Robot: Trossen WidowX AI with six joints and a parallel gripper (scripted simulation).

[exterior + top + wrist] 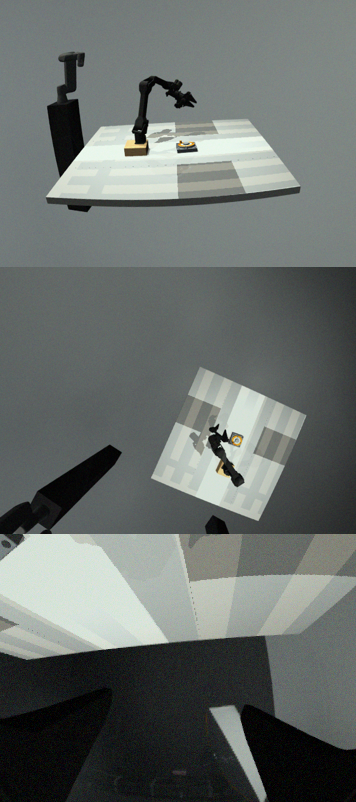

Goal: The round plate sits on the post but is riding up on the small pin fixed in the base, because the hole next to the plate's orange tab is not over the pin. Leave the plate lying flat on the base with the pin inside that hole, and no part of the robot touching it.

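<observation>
My gripper tip is now 6 cm past the round plate, 28 cm to the left of it and 19 cm above it. From my gripper tip the other things lie so: square grey base: 4 cm behind, 29 cm to the right, 20 cm below.
</observation>
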